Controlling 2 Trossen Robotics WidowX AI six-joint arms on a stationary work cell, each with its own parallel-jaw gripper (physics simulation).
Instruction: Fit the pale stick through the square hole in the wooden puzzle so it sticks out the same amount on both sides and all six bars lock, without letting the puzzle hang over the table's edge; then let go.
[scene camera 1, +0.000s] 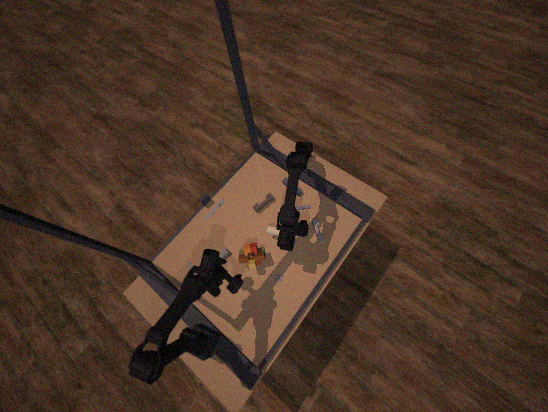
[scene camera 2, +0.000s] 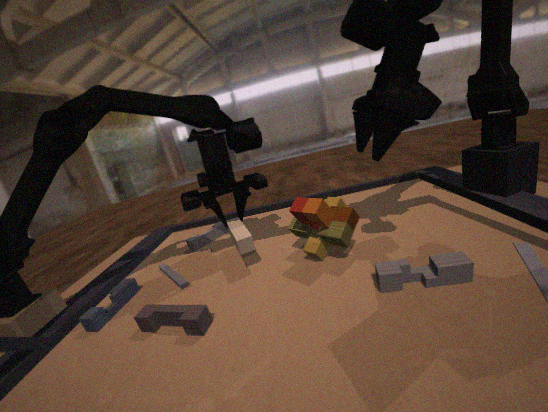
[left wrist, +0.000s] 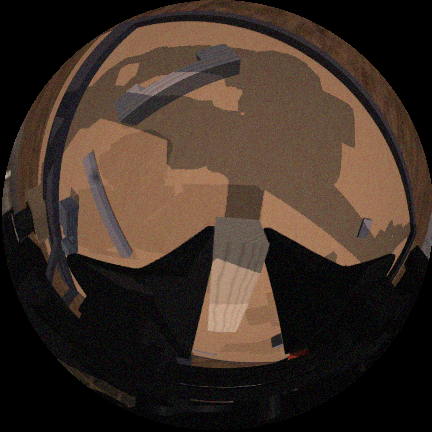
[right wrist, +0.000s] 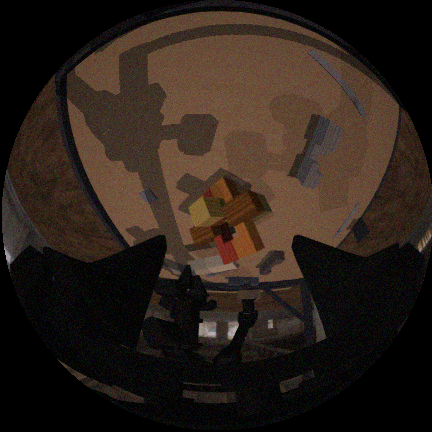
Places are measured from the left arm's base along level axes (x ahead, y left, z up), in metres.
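Pixels of known places: left gripper, fingertip midpoint: (scene camera 2: 234, 225) (left wrist: 238, 233) (right wrist: 191, 267); right gripper, fingertip midpoint: (scene camera 1: 233, 268) (scene camera 2: 366, 155) (right wrist: 231, 242); left arm's base, origin of the base link: (scene camera 2: 17, 306) (left wrist: 30, 217) (right wrist: 247, 299); right arm's base, origin of the base link: (scene camera 1: 198, 342) (scene camera 2: 498, 146).
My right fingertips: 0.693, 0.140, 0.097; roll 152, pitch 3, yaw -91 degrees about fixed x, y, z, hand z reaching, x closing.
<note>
Ahead of a thing's pixels: the offset from my right fingertips to its top centre, as dx, dy, dz. "spot": to the spot under its first point.
The wooden puzzle @[-0.091, +0.004, -0.075] (scene camera 1: 252, 255) (scene camera 2: 325, 220) (right wrist: 215, 234) of orange, red, yellow and green bars stands on the table. In the right wrist view, a dark square opening @[spot: -0.118, -0.002, -0.095] (right wrist: 226, 232) shows among its bars. My left gripper (scene camera 2: 234, 221) (left wrist: 238, 233) is shut on the pale stick @[-0.269, +0.029, -0.086] (scene camera 1: 273, 231) (scene camera 2: 243, 239) (left wrist: 230, 287) (right wrist: 212, 265). The stick is tilted, low over the table and apart from the puzzle, to its left in scene camera 2. My right gripper (scene camera 2: 369, 155) (right wrist: 231, 242) is open and empty, high above the table. The hole does not show clearly in scene camera 2.
Notched grey and blue-grey blocks @[+0.016, -0.143, -0.132] (scene camera 2: 447, 270) @[-0.354, -0.155, -0.132] (scene camera 2: 195, 319) @[-0.523, -0.091, -0.132] (scene camera 2: 95, 318) @[-0.402, +0.167, -0.132] (scene camera 2: 202, 240) lie around the puzzle. A short strip @[-0.437, +0.001, -0.152] (scene camera 2: 174, 276) and a long strip @[+0.158, -0.178, -0.161] (scene camera 2: 533, 270) lie on the table. A small grey block @[-0.099, +0.154, -0.160] (left wrist: 365, 228) (right wrist: 148, 195) lies near one edge. A dark frame rims the table.
</note>
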